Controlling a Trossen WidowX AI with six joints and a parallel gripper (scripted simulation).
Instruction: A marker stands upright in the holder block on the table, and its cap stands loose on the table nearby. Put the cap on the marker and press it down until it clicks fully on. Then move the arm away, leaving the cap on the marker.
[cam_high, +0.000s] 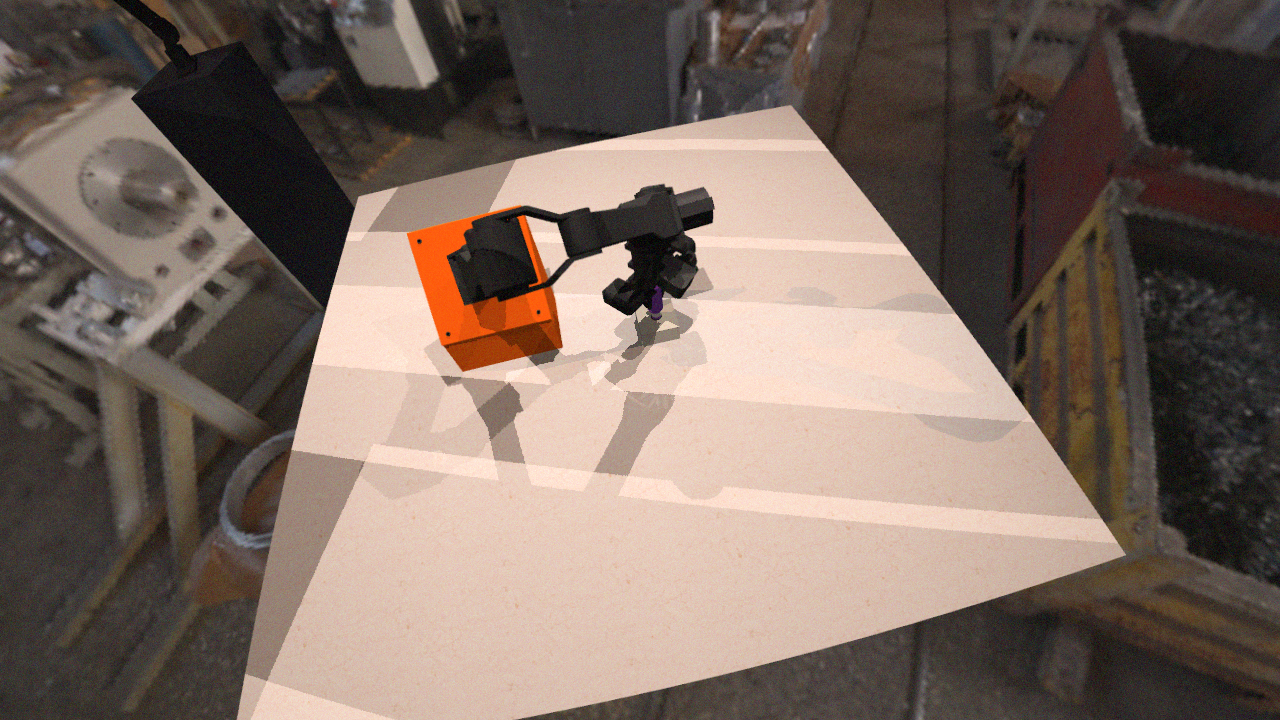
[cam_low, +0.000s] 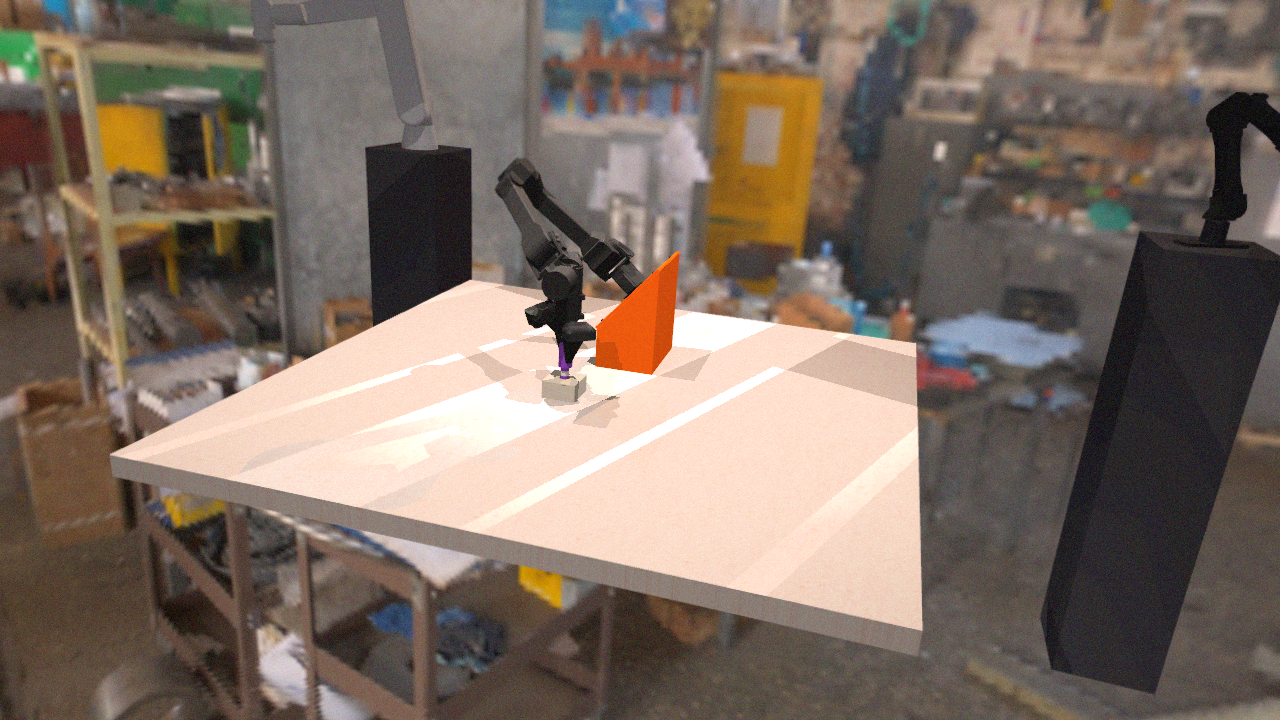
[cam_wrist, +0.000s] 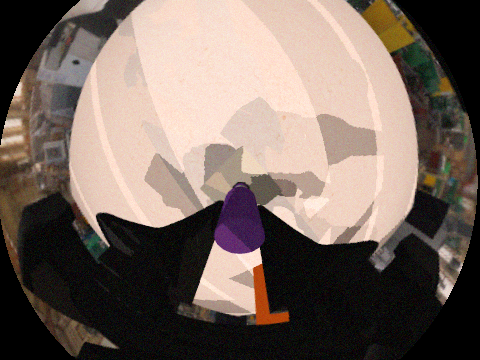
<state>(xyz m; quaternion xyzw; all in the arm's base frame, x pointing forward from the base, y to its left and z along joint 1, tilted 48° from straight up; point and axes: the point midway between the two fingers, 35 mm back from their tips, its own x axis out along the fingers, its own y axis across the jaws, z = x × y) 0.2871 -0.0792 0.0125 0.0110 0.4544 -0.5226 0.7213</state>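
Right now my gripper tip is 1 cm below the purple cap. Round my gripper tip: grey holder block 6 cm below.
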